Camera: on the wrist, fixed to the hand. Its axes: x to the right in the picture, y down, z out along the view.
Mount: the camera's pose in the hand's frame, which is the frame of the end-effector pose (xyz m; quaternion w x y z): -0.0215 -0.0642 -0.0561 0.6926 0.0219 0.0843 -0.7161
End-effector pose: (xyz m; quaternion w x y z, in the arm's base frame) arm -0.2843 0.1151 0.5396 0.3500 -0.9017 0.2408 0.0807
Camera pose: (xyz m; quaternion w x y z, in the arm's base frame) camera -0.2728 0.1267 0.6260 0.2996 -0.7960 -0.4476 -0.2760
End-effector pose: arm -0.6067 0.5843 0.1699 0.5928 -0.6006 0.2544 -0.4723
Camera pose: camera -0.6809 0.5872 0.2170 0.0641 -0.5454 -0.2143 -0.8078
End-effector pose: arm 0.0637 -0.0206 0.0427 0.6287 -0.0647 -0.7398 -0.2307
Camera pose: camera 0.0938 -0.0970 0.0111 0.3340 0.5182 -0.5108 -0.5992
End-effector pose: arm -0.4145 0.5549 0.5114 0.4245 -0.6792 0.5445 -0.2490
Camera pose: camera -0.4316 0.5612 0.5974 0.0847 -0.8300 -0.0789 -0.5456
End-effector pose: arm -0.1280 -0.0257 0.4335 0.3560 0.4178 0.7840 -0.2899
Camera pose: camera -0.1925 -0.0242 0.4932 0.0363 0.2398 -0.8658 0.4376
